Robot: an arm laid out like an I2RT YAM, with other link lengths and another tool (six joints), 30 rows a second.
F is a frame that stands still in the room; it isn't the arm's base.
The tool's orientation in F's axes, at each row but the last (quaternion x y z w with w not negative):
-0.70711, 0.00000, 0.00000, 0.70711
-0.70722, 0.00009, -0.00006, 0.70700
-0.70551, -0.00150, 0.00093, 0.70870
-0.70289, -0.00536, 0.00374, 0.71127
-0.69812, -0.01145, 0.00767, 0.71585
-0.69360, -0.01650, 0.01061, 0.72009
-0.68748, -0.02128, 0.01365, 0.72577
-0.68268, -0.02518, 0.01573, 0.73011
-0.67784, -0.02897, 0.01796, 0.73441
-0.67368, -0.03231, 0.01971, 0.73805
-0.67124, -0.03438, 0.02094, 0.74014
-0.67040, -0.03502, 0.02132, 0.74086
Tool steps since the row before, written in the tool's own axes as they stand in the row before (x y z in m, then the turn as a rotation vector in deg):
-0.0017, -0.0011, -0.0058, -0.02, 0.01, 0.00
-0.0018, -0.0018, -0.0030, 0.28, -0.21, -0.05
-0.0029, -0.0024, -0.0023, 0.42, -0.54, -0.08
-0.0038, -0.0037, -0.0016, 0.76, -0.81, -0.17
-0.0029, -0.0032, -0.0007, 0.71, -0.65, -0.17
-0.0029, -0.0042, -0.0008, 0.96, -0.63, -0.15
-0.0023, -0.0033, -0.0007, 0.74, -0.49, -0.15
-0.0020, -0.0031, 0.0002, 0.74, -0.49, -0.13
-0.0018, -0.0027, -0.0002, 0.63, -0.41, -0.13
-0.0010, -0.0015, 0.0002, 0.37, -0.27, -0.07
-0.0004, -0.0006, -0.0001, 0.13, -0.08, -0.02
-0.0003, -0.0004, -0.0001, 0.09, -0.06, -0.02
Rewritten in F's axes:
-0.0017, -0.0058, 0.0011, -0.02, 0.00, -0.01
-0.0018, -0.0030, 0.0018, 0.28, -0.05, 0.21
-0.0029, -0.0023, 0.0024, 0.42, -0.08, 0.54
-0.0038, -0.0017, 0.0037, 0.76, -0.17, 0.81
-0.0029, -0.0009, 0.0032, 0.71, -0.17, 0.65
-0.0029, -0.0011, 0.0041, 0.96, -0.14, 0.63
-0.0023, -0.0010, 0.0032, 0.74, -0.14, 0.49
-0.0020, -0.0001, 0.0031, 0.74, -0.12, 0.49
-0.0018, -0.0005, 0.0026, 0.63, -0.12, 0.41
-0.0010, 0.0000, 0.0015, 0.37, -0.07, 0.27
-0.0004, -0.0002, 0.0006, 0.13, -0.02, 0.08
-0.0003, -0.0002, 0.0004, 0.09, -0.02, 0.06

